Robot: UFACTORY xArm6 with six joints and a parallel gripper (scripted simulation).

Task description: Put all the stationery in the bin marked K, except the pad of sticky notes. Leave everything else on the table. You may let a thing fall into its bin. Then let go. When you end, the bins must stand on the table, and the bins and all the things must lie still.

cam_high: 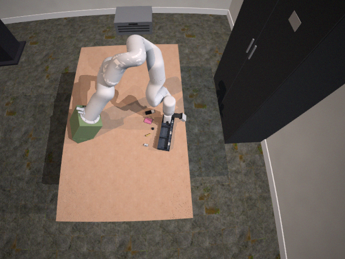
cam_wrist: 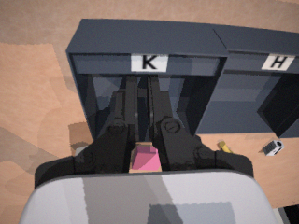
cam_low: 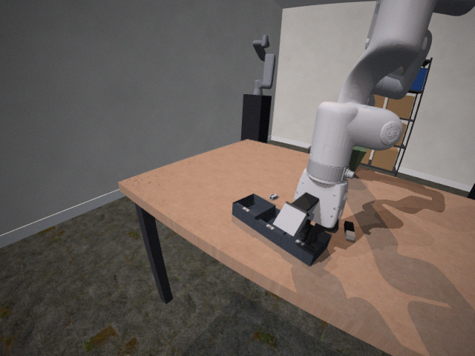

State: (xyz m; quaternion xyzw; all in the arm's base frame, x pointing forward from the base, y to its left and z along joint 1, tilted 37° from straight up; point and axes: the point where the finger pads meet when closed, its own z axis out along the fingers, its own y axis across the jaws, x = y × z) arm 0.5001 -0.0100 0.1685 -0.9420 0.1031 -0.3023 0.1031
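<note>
My hand is 12 cm past the black-and-white block, 9 cm to the right of it and 3 cm above it. Round my hand: dark bin tray 8 cm to the right, 2 cm below, 1 cm behind; black nut 11 cm behind, 5 cm to the right, 3 cm below; pink sticky-note pad 14 cm behind, 3 cm below, 2 cm to the left.
</note>
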